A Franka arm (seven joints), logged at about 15 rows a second.
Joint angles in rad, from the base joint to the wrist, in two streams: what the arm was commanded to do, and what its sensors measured. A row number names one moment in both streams.
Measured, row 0:
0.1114 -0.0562 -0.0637 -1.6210 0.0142 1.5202 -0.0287
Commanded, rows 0 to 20:
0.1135 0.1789 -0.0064 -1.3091 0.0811 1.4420 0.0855
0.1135 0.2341 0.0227 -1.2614 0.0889 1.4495 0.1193
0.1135 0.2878 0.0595 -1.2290 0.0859 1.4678 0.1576
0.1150 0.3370 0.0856 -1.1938 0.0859 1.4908 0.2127
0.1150 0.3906 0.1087 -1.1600 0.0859 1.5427 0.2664
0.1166 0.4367 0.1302 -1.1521 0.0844 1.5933 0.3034
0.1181 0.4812 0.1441 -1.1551 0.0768 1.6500 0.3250
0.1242 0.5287 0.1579 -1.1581 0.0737 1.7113 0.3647
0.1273 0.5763 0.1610 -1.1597 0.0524 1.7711 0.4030
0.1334 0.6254 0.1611 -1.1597 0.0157 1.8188 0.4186
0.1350 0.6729 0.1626 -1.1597 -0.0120 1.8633 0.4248
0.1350 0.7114 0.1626 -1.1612 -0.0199 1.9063 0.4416
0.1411 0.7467 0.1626 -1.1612 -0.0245 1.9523 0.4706
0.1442 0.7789 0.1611 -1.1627 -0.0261 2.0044 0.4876
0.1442 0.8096 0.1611 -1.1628 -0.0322 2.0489 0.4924
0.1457 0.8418 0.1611 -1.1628 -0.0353 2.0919 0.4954
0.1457 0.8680 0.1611 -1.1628 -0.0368 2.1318 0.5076
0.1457 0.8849 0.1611 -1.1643 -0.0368 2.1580 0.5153
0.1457 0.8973 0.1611 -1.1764 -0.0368 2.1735 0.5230
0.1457 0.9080 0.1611 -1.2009 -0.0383 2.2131 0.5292
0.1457 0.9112 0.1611 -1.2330 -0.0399 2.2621 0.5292
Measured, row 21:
0.1440 0.8845 0.1543 -1.2119 -0.0206 2.1829 0.4923
